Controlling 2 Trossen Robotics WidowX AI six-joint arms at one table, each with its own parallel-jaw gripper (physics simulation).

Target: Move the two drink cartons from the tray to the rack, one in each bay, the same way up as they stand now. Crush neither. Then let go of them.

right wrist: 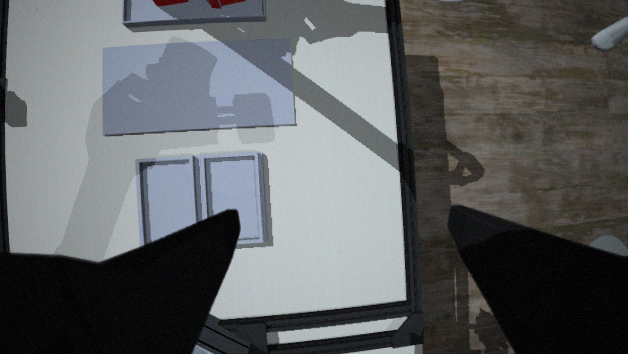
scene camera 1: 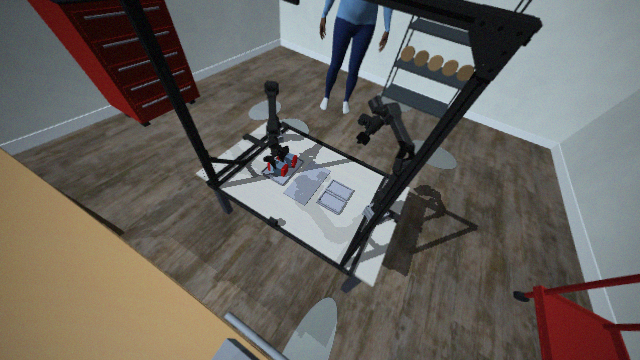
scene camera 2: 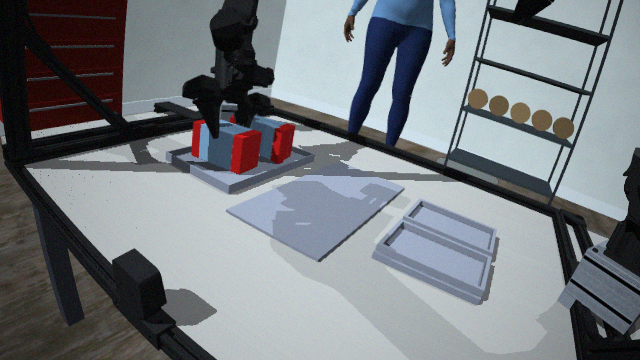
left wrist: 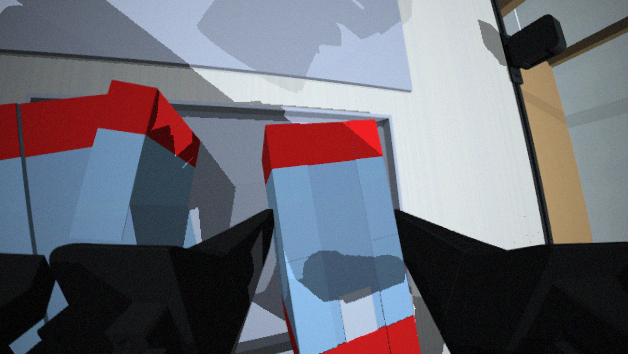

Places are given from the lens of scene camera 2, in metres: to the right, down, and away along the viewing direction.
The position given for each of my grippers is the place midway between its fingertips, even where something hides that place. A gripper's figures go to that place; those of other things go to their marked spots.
my left gripper [scene camera 2: 229, 140]: -0.17, -0.07, 0.63
grey tray [scene camera 2: 227, 181]: -0.15, 0.00, 0.57
